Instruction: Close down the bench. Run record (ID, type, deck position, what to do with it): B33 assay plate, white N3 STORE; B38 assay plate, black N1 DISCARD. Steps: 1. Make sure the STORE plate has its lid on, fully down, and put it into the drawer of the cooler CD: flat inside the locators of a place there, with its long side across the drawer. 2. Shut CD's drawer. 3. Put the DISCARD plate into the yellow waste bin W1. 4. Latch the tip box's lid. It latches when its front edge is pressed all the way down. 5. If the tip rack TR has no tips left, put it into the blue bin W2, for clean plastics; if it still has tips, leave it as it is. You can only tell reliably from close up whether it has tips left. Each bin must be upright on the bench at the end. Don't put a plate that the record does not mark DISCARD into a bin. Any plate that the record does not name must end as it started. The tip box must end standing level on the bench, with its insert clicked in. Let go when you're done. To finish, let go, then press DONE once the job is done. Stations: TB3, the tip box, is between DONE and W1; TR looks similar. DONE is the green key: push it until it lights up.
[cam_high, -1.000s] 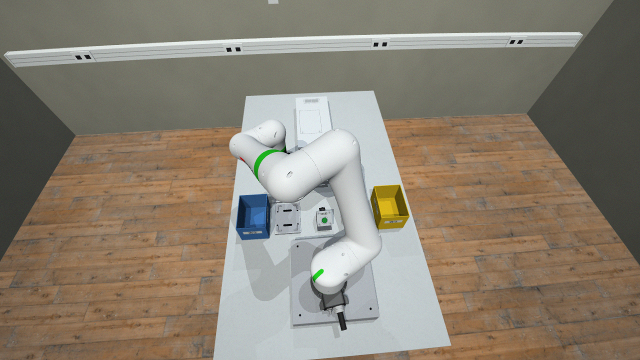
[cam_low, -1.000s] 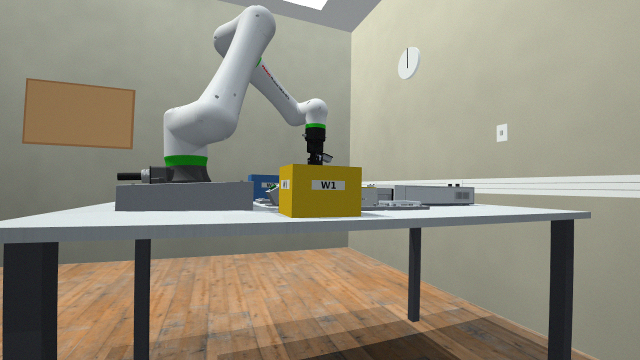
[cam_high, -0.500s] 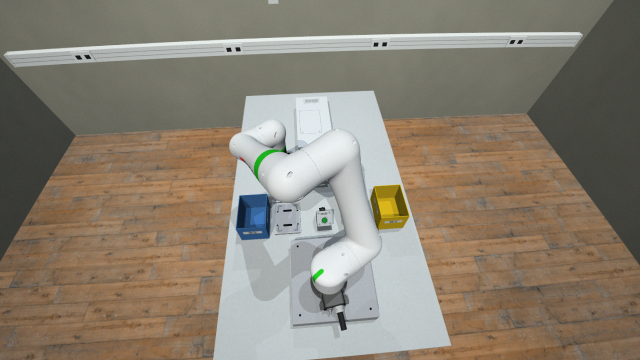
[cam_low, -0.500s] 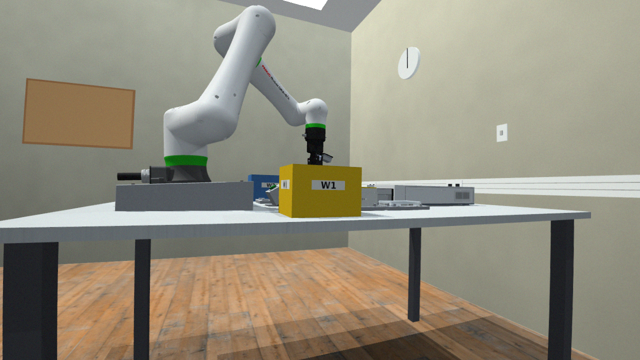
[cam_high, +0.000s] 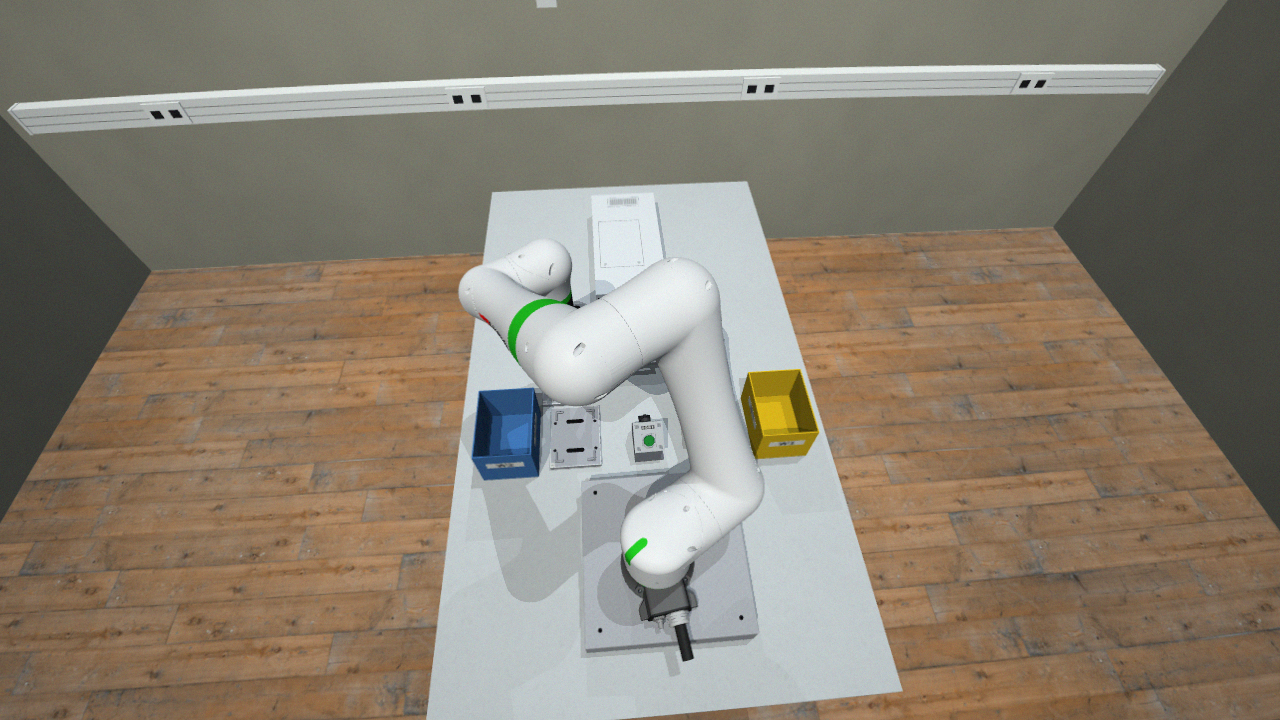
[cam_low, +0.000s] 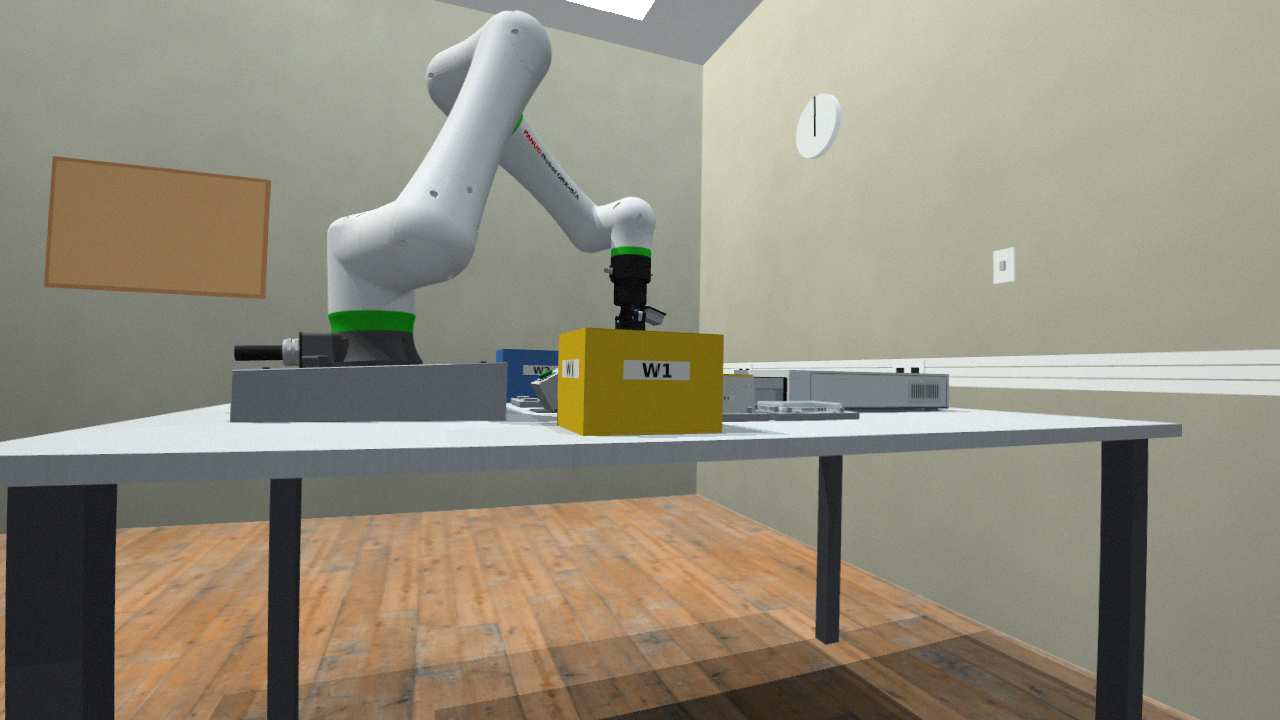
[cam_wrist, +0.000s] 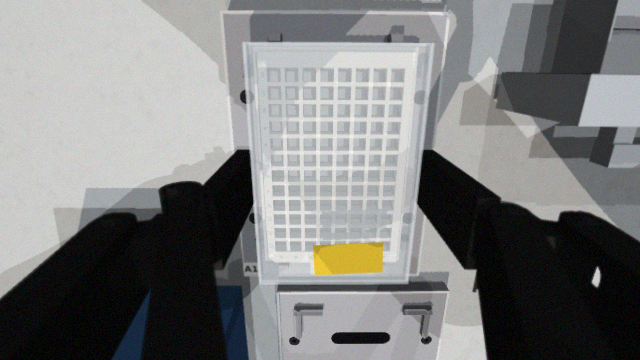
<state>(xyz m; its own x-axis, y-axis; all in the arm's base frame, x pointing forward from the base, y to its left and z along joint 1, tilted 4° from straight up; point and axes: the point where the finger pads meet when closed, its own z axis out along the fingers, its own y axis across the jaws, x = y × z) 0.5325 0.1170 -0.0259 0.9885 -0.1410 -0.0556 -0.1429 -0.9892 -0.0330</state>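
The white plate lies 4 cm below my hand. Round my hand: N1 label: 10 cm ahead, 2 cm to the right, 5 cm below; then clear plate lid: 2 cm below; then grey N3 nest: 6 cm below.
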